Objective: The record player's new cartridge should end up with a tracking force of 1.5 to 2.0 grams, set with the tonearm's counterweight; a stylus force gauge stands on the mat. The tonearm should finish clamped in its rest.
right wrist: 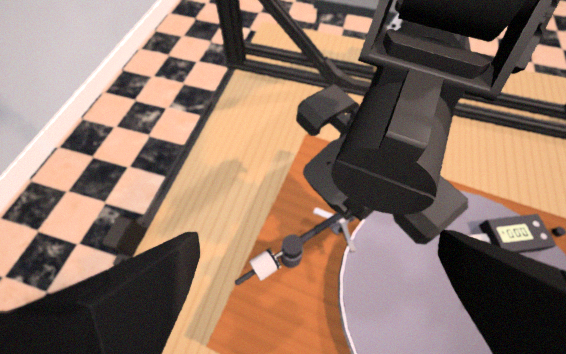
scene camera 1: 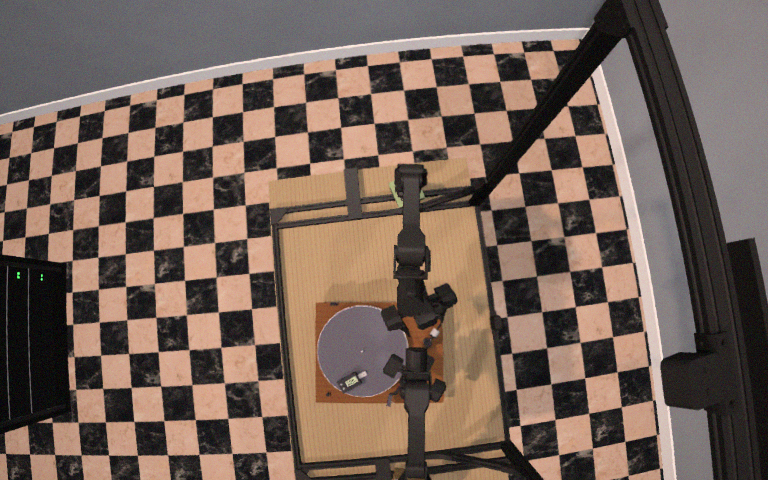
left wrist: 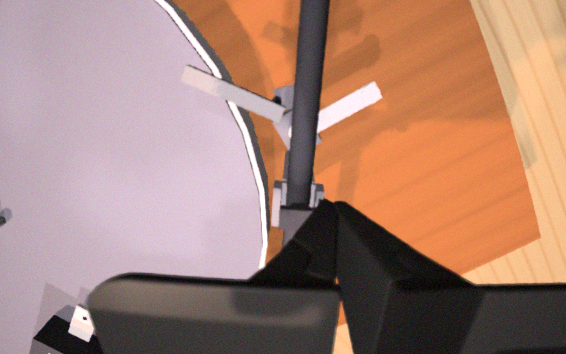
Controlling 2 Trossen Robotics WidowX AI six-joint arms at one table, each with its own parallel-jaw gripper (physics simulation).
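Places are measured from the left arm's base along level axes (x left, y ahead, z down), in millimetres.
Pixels of known places: left gripper, fingertip midpoint: (left wrist: pixel 331 213); right gripper, fingertip midpoint: (right wrist: pixel 316 242) (scene camera 1: pixel 425 328).
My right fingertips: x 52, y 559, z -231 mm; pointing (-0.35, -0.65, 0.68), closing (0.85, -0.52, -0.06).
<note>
For each thing: its middle in the pictures, then the offset to it from my right fingertips. "*": a spot on its surface instead. Level surfaces: height alone.
- dark pivot, surface spot: (right wrist: pixel 292 250) * dx -33, dy -52, dz +227 mm
- grey clamp piece, surface spot: (left wrist: pixel 296 219) * dx +6, dy -154, dz +226 mm
- black gauge, body centre: (right wrist: pixel 505 236) (scene camera 1: pixel 353 380) dx +182, dy -217, dz +249 mm
- grey mat, its level: dz +259 mm
- player's wooden base, surface spot: (scene camera 1: pixel 325 316) * dx +312, dy -31, dz +285 mm
- table, its level: dz +350 mm
The tonearm (left wrist: pixel 306 100) (right wrist: pixel 318 229) runs past the platter's edge. Its white counterweight (right wrist: pixel 264 265) (scene camera 1: pixel 434 332) sits behind the dark pivot (right wrist: pixel 292 250). In the left wrist view, a grey clamp piece (left wrist: pixel 296 219) crosses the tonearm at its rest (left wrist: pixel 276 202), partly hidden by my fingers. My left gripper (left wrist: pixel 331 213) (right wrist: pixel 352 192) is shut and empty, its tips at the clamp piece's right side. My right gripper (right wrist: pixel 316 242) (scene camera 1: pixel 419 305) is open and empty, above the pivot end. The black gauge (scene camera 1: pixel 350 382) (right wrist: pixel 517 233) lies on the grey mat (scene camera 1: pixel 351 339) (right wrist: pixel 400 295), display lit. The cartridge cannot be made out.
Pale crossed bars (left wrist: pixel 245 97) stand by the tonearm, one reaching over the mat's edge. The player's wooden base (scene camera 1: pixel 325 316) lies on the table (scene camera 1: pixel 339 260), inside a dark frame (scene camera 1: pixel 277 271). A green item (scene camera 1: pixel 396 193) is near the right arm's base. Both arms stand close together over the tonearm side.
</note>
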